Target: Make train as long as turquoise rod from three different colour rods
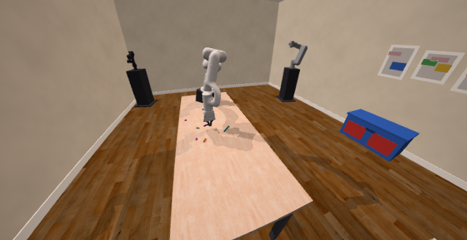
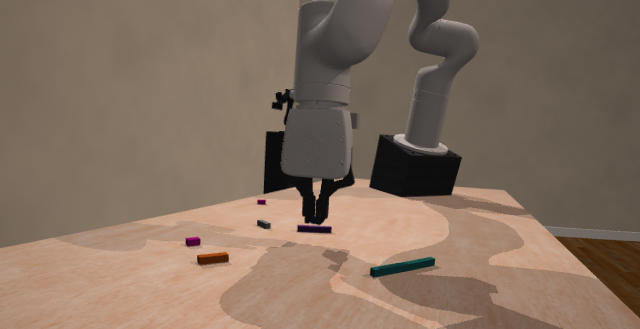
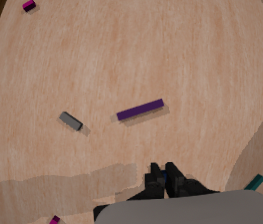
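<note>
Right now my hand is 6 cm past the purple rod, 4 cm to the left of it and 5 cm above it. From my hand the other things lie so: turquoise rod (2 cm ahead, 16 cm to the left, 5 cm below); then grey rod (2 cm behind, 12 cm to the right, 5 cm below); then blue rod (2 cm below).
</note>
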